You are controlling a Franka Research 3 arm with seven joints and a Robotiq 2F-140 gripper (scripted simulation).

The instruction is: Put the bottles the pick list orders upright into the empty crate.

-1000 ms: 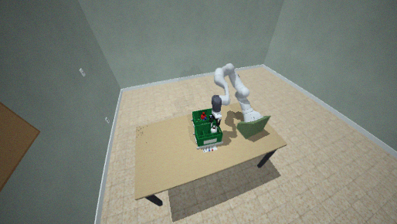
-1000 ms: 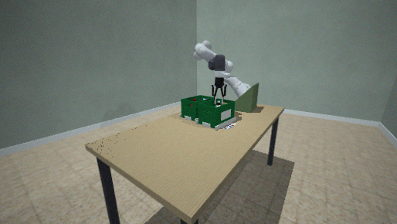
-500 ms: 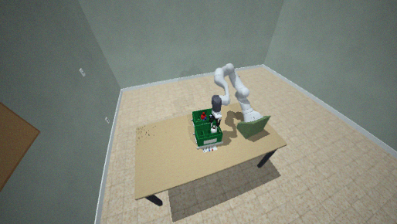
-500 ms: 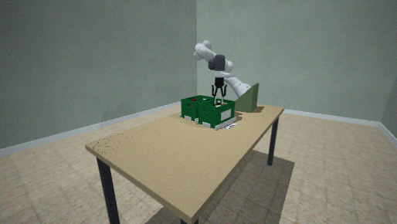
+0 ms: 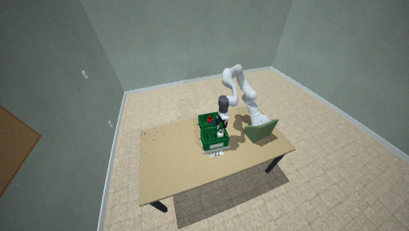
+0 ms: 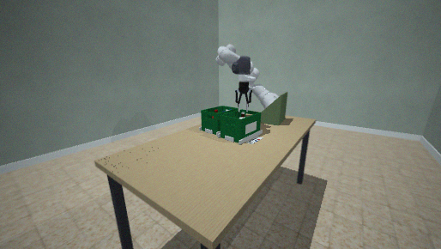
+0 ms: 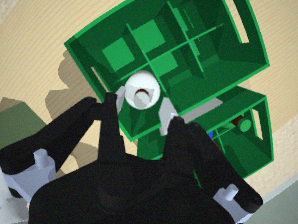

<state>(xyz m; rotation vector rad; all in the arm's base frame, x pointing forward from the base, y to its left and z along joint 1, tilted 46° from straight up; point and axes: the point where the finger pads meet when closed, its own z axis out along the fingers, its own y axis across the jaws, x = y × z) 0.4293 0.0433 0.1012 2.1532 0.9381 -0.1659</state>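
My hand is 30 mm past the blue-capped bottle, 140 mm to the left of it and 120 mm above it. From my hand the other things lie so: red-labelled bottle: 50 mm ahead, 240 mm to the right, 120 mm below; then white-capped bottle: 120 mm below; then green-capped bottle: 140 mm ahead, 150 mm to the right, 120 mm below.
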